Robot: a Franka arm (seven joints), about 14 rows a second.
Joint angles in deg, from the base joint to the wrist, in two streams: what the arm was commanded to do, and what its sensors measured. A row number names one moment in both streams.
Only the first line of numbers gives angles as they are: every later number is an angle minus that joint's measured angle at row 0.
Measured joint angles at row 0:
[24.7 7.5 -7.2 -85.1 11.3 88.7 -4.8]
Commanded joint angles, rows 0 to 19:
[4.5 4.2 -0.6 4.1 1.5 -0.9 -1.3]
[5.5 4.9 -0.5 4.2 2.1 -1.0 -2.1]
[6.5 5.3 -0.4 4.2 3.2 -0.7 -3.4]
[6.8 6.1 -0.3 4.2 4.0 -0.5 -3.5]
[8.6 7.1 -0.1 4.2 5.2 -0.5 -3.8]
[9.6 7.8 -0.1 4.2 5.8 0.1 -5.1]
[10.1 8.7 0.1 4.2 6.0 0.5 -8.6]
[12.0 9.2 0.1 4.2 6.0 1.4 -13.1]
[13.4 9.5 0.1 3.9 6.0 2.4 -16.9]
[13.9 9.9 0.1 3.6 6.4 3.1 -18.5]
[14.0 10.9 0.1 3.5 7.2 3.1 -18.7]
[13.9 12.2 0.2 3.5 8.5 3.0 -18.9]
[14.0 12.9 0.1 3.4 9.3 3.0 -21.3]
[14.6 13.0 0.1 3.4 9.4 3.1 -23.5]
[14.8 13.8 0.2 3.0 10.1 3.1 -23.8]
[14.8 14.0 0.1 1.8 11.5 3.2 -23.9]
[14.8 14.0 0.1 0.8 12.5 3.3 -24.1]
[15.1 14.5 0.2 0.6 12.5 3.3 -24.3]
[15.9 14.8 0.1 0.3 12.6 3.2 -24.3]
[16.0 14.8 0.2 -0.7 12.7 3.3 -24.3]
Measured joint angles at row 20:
[14.9 14.8 0.7 0.6 11.0 3.2 -22.8]
